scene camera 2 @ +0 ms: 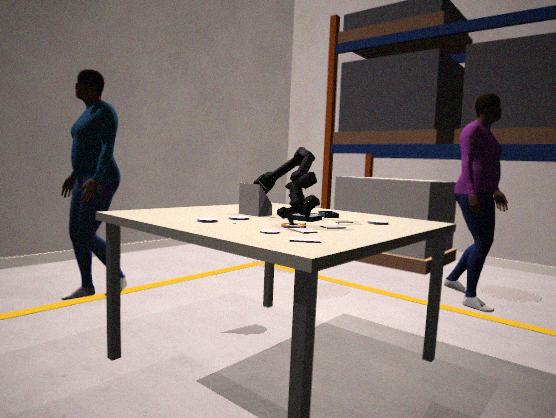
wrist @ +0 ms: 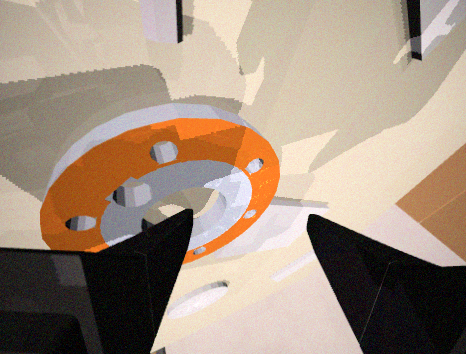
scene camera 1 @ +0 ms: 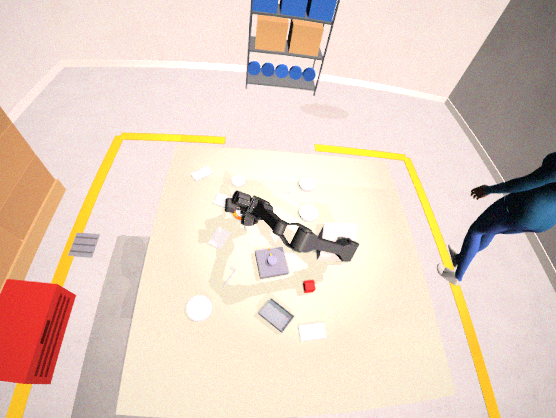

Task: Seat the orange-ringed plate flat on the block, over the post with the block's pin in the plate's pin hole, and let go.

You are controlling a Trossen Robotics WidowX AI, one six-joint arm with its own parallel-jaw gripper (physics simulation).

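Frame: origin at the arm's base, x ahead, y left, z up, level; millimetres.
Seen in the pictures: gripper, between the fingertips: (scene camera 2: 299, 224) (wrist: 250, 218) (scene camera 1: 236, 209); arm's base, origin of its link: (scene camera 2: 254, 195) (scene camera 1: 342, 243).
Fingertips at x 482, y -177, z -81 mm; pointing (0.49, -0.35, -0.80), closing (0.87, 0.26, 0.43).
Offsets run from my fingertips to a thing's middle. "pt": to the spot under its first point. Level surfaces: height alone.
The orange-ringed plate {dx -36, dy +2, dz -12 mm} (scene camera 1: 238, 215) (scene camera 2: 293, 225) (wrist: 210, 128) lies on the table, apart from the block. In the wrist view its orange face with several holes and a wide centre hole shows. My gripper (wrist: 250, 218) is open with nothing between its fingers. In the wrist view, the left fingertip overlaps the plate's centre hole, and the right fingertip is to the right of the plate. The block {dx -184, dy +253, dz +2 mm} (scene camera 1: 265, 272) is a flat grey-purple square with a round post {pt dx -180, dy +256, dz +22 mm} (scene camera 1: 271, 260) and a small orange pin {pt dx -175, dy +202, dz +7 mm} (scene camera 1: 270, 250) beside it. The arm partly hides the plate in scene camera 1.
A red cube {dx -345, dy +352, dz +3 mm} (scene camera 1: 309, 286) and a grey open tray {dx -214, dy +478, dz -5 mm} (scene camera 1: 276, 315) are near the block. White discs {dx +91, dy +477, dz -11 mm} (scene camera 1: 199, 308) {dx -355, dy -33, dz -12 mm} (scene camera 1: 308, 213) {dx -352, dy -217, dz -11 mm} (scene camera 1: 306, 184) and white flat pieces {dx +57, dy +154, dz -14 mm} (scene camera 1: 219, 237) {dx -361, dy +534, dz -14 mm} (scene camera 1: 312, 331) lie on the table {dz -17 mm} (scene camera 1: 165, 370). A pale box (scene camera 1: 340, 230) stands by the arm's base.
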